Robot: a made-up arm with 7 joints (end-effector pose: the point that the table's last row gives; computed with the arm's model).
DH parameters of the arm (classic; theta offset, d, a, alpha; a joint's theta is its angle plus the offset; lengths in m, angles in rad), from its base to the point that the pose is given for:
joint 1: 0 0.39 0 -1.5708
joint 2: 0 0 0 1.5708
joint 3: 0 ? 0.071 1.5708
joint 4: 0 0 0.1 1.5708
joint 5: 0 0.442 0 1.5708
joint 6: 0 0 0.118 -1.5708
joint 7: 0 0.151 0 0
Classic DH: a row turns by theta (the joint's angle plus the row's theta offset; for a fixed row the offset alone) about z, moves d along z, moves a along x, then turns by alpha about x.
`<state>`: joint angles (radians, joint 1 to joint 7).
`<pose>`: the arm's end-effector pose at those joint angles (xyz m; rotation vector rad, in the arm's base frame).
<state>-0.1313 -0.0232 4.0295 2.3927 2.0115 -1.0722 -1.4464</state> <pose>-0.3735 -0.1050 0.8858 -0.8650 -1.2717 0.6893</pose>
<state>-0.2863 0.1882 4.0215 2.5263 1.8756 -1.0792 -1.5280</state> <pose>-0.2222 -0.0333 0.9879 -0.7974 -0.8498 0.5171</pose>
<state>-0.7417 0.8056 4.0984 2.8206 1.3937 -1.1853 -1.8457</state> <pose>0.2570 -0.1693 0.9418 -0.6072 0.1863 -0.1671</pose>
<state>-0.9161 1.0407 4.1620 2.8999 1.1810 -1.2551 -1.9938</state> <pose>0.3406 -0.2972 0.8129 -0.5670 0.5287 -0.3934</pose>
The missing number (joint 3, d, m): 0.19
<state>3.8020 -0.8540 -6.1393 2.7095 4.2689 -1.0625 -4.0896</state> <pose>0.3609 0.0248 0.9167 1.0308 0.2405 0.6460</pose>
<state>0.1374 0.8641 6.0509 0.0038 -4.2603 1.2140 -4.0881</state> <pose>-0.1684 0.0149 -0.0558 -1.7435 -1.7346 -0.7819</pose>
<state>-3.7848 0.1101 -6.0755 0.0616 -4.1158 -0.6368 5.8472</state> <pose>0.0031 0.1593 0.0753 2.6078 1.4091 0.9914</pose>
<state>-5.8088 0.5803 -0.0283 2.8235 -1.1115 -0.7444 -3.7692</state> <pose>0.2996 0.3429 0.9459 -0.7892 -0.3165 -0.9259</pose>
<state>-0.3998 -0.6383 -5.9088 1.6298 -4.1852 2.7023 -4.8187</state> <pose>0.1406 0.2547 0.9065 -2.3067 -0.2440 1.2299</pose>
